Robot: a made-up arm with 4 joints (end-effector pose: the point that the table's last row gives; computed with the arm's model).
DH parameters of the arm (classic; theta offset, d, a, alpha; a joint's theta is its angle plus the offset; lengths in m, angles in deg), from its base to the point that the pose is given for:
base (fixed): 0 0.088 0 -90
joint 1: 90 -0.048 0.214 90
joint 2: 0 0.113 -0.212 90
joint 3: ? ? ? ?
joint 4: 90 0.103 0.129 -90
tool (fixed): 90 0.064 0 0
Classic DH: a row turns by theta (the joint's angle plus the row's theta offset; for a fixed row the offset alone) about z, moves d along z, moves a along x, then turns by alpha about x.
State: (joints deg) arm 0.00 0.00 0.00 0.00
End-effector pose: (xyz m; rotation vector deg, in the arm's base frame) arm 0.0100 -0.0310 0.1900 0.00 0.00 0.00
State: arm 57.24 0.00 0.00 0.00
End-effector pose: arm 0.0912 -0.0310 0.1348 0.00 57.24 0.00
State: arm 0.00 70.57 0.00 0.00
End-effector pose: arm 0.0100 -0.3403 -0.0048 70.57 0.00 0.00
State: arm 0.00 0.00 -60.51 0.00
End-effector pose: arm 0.1528 -0.0310 0.2269 0.00 60.51 0.00
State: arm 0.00 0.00 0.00 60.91
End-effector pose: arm 0.0100 0.0912 0.2698 -60.91 0.00 0.00
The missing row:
joint 3: 0 -0.146 -0.04 90
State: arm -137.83 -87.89 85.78 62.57
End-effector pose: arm 0.2947 0.0800 0.2970 53.39 55.98 82.29
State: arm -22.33 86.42 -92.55 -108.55
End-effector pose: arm 0.0397 -0.3590 0.0309 122.07 124.53 -0.59
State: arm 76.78 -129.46 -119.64 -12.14
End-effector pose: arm -0.3241 0.1519 -0.2239 -149.15 68.11 -65.99
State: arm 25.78 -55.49 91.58 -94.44
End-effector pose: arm 0.0899 0.0962 -0.2072 48.97 -4.45 80.06
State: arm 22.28 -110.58 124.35 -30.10
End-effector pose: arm 0.0383 0.0538 -0.2030 -19.49 -32.23 126.47
